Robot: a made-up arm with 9 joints.
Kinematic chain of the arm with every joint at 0, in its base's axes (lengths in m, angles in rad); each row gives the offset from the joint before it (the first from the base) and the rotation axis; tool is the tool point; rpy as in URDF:
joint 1: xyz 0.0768 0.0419 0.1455 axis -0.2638 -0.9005 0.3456
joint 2: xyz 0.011 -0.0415 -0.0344 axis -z
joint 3: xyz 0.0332 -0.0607 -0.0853 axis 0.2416 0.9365 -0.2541
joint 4: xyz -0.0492 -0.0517 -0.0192 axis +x
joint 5: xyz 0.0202 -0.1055 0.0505 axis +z
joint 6: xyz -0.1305 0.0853 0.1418 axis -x
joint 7: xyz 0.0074 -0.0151 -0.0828 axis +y
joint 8: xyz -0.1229 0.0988 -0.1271 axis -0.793 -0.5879 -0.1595
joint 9: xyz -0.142 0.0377 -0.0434 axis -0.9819 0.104 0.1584
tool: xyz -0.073 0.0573 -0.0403 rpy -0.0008 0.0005 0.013
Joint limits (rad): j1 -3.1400..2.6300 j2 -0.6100..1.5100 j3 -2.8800..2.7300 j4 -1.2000..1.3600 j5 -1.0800..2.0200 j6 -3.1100..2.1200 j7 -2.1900..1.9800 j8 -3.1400..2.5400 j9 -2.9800..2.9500
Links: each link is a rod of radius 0.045 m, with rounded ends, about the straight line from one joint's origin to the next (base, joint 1, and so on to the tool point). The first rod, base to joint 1, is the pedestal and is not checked.
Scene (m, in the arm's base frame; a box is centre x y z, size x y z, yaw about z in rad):
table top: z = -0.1
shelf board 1: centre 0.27 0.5 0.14 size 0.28 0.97 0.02 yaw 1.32
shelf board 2: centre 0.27 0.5 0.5 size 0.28 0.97 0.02 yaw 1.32
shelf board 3: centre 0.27 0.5 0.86 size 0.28 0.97 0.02 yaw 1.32
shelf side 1: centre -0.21 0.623 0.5 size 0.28 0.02 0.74 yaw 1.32
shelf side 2: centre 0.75 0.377 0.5 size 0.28 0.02 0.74 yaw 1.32
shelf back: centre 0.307 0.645 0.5 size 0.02 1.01 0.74 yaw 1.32
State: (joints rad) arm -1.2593 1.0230 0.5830 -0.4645 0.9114 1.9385 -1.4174 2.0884 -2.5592
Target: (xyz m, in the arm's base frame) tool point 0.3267 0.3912 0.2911
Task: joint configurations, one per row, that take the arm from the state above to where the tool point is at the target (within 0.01 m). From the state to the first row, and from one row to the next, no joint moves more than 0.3 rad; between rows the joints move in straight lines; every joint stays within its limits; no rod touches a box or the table.
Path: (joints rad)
1: -1.3876 1.0452 0.8135 -0.2661 0.7693 1.6913 -1.2865 1.9974 -2.5597
2: -1.5159 1.0675 1.0439 -0.0678 0.6272 1.4442 -1.1556 1.9064 -2.5601
3: -1.6443 1.0897 1.2744 0.1306 0.4851 1.1970 -1.0247 1.8153 -2.5606
4: -1.7726 1.1119 1.5049 0.3289 0.3430 0.9499 -0.8937 1.7243 -2.5611
5: -1.9009 1.1342 1.7353 0.5273 0.2009 0.7027 -0.7628 1.6333 -2.5615
6: -1.9651 1.3221 1.6044 0.5860 0.2823 0.8746 -0.6896 1.6071 -2.5757
7: -2.0292 1.5100 1.4734 0.6447 0.3638 1.0465 -0.6165 1.5808 -2.5900

